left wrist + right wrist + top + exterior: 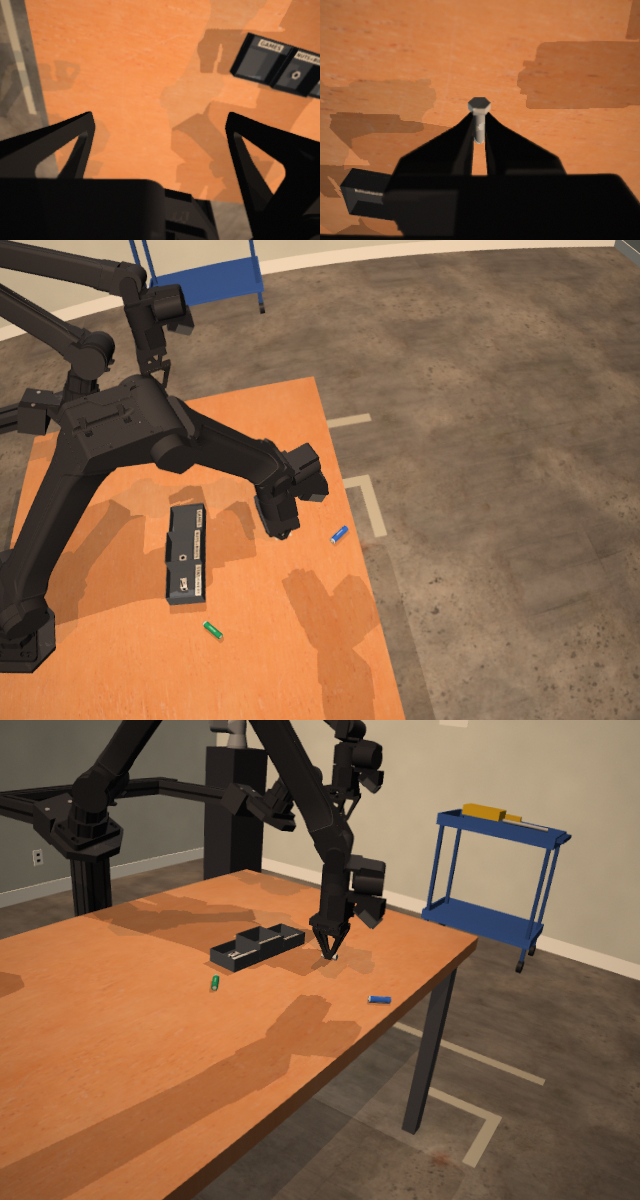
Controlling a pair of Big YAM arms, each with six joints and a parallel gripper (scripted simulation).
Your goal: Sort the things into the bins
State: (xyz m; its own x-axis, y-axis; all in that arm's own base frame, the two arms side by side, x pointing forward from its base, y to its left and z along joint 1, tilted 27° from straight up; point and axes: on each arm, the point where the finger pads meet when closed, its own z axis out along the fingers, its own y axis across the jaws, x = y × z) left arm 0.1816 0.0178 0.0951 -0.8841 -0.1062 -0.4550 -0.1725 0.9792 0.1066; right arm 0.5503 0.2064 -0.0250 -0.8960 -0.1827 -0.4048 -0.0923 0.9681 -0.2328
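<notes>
Now: the nut 24 cm behind my right hand and 7 cm below it. Also, from my right hand: pencil sharpener 23 cm behind, 7 cm to the right, 7 cm below; then bolt 1 cm ahead; then blue battery 12 cm ahead, 4 cm to the left, 7 cm below.
</notes>
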